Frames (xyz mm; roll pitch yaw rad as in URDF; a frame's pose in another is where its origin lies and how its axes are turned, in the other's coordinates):
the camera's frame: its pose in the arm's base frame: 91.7 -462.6 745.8 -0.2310 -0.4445 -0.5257
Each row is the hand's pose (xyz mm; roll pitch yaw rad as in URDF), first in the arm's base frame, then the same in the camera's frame.
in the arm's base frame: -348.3 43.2 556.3 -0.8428 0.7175 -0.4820
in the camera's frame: -654.2 187.7 148.6 -0.2826 1.0873 0.5477
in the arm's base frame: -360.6 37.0 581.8 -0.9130 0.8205 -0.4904
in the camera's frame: -650.1 170.4 171.5 -0.2296 1.1747 0.6771
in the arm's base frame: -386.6 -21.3 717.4 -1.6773 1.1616 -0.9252
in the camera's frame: -585.7 81.3 273.4 0.9533 1.4723 2.2735
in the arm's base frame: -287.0 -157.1 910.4 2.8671 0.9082 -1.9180
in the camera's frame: -363.4 -9.1 362.9 1.9830 1.0700 -2.0952
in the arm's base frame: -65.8 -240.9 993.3 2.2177 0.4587 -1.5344
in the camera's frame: -117.0 34.2 346.9 1.8504 0.8677 -1.1888
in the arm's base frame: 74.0 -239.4 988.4 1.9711 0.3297 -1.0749
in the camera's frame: -10.6 116.6 308.7 1.9368 0.8263 -0.5161
